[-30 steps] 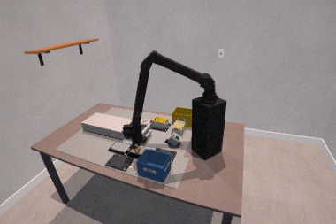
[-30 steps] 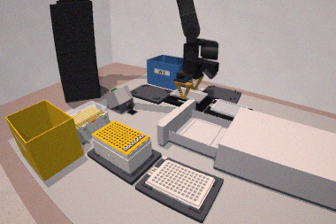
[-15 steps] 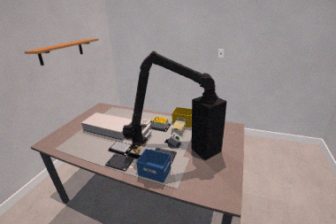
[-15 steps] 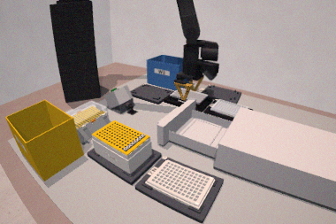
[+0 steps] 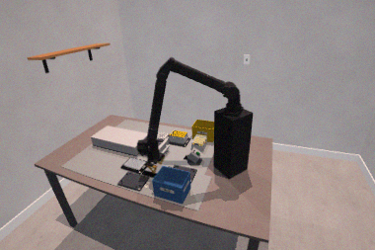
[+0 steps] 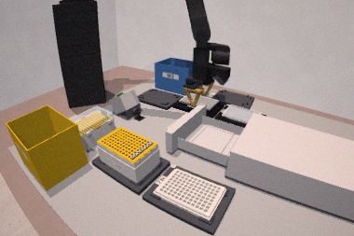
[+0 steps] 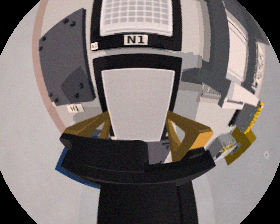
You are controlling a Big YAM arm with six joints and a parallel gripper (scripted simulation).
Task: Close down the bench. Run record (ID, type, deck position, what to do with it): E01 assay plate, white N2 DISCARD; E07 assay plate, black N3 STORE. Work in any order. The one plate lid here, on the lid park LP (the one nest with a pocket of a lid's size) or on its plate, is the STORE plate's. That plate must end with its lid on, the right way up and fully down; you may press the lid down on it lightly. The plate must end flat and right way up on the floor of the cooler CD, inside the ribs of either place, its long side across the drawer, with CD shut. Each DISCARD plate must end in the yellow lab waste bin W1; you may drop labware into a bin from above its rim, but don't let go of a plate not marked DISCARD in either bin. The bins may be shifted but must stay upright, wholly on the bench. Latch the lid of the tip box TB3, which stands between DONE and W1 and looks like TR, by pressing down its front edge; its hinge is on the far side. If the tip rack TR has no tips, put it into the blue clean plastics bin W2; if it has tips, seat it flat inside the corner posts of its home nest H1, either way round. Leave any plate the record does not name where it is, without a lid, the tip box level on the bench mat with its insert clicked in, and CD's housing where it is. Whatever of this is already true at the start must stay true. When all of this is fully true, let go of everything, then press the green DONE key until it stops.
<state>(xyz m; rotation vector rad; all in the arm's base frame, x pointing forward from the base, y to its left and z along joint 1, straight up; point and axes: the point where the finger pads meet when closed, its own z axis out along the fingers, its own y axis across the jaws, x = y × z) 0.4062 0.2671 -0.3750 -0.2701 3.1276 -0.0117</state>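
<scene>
The plate lid lies right at my hand. The rest, counted from my hand: dark lid park nest (160 mm behind, 60 mm to the right, 20 mm below); black slab (20 mm below); black plate (10 mm below).
</scene>
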